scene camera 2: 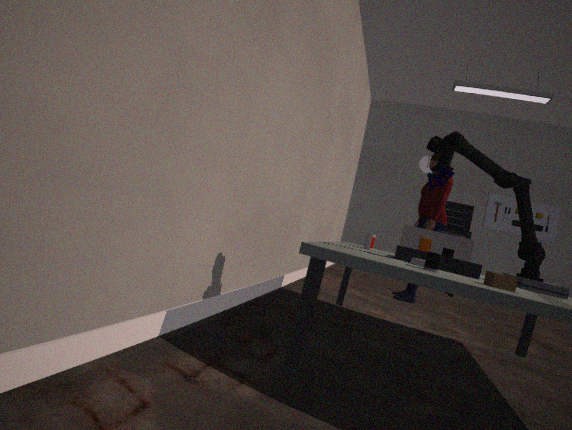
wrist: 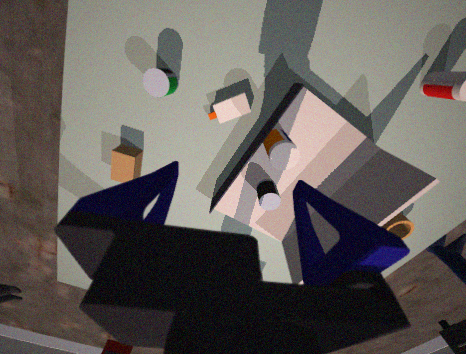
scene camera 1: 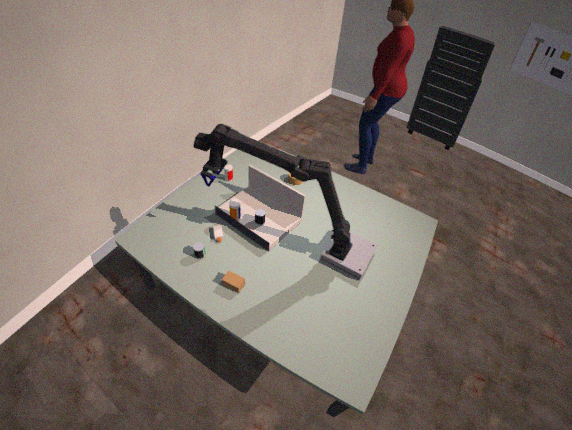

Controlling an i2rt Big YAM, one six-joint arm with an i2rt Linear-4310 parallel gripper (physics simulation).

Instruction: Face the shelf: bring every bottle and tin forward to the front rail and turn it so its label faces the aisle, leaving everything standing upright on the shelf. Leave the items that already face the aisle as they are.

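Places are measured from the arm's base along level axes (x back, y right, z up), in metres.
Pixels of known places: gripper, fingertip midpoint: [scene camera 2: 435, 187] [wrist: 238, 177] [scene camera 1: 212, 179]; arm's base at its link origin: [scene camera 2: 528, 279] [scene camera 1: 340, 249].
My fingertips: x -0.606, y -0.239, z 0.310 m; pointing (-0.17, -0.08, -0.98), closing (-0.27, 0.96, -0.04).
Observation:
Ahead of a thing's pixels: the offset from my fingertips to its top centre.
The shelf has a dark front rail {dx +0.092, dy +0.078, dz -0.297 m} [scene camera 1: 245, 230] [scene camera 2: 465, 268] [wrist: 260, 141] and a grey back panel [scene camera 1: 280, 192] [wrist: 390, 175]. A white-capped bottle {dx +0.025, dy +0.118, dz -0.217 m} [scene camera 1: 235, 210] [scene camera 2: 425, 244] [wrist: 275, 142] stands upright close behind the rail; its orange side faces the rail and a blue strip shows at its side. A black tin {dx +0.154, dy +0.170, dz -0.256 m} [scene camera 1: 260, 217] [scene camera 2: 447, 253] [wrist: 266, 189] with a pale lid stands upright on the shelf, set back from the rail; no label shows on it. My gripper [scene camera 1: 209, 180] [scene camera 2: 440, 178] [wrist: 238, 177] is open and empty, high above the table beyond the shelf's bottle end.
On the table outside the shelf are a green-marked tin {dx +0.023, dy -0.175, dz -0.294 m} [scene camera 1: 199, 250] [wrist: 159, 83], a white box {dx +0.014, dy -0.017, dz -0.336 m} [scene camera 1: 217, 232] [wrist: 232, 107] with an orange end, a brown block {dx +0.270, dy -0.209, dz -0.314 m} [scene camera 1: 233, 281] [scene camera 2: 500, 281] [wrist: 124, 166], and a red-and-white bottle {dx -0.257, dy +0.393, dz -0.268 m} [scene camera 1: 229, 173] [scene camera 2: 372, 242] [wrist: 439, 91]. An orange round object [scene camera 1: 295, 178] lies behind the back panel.

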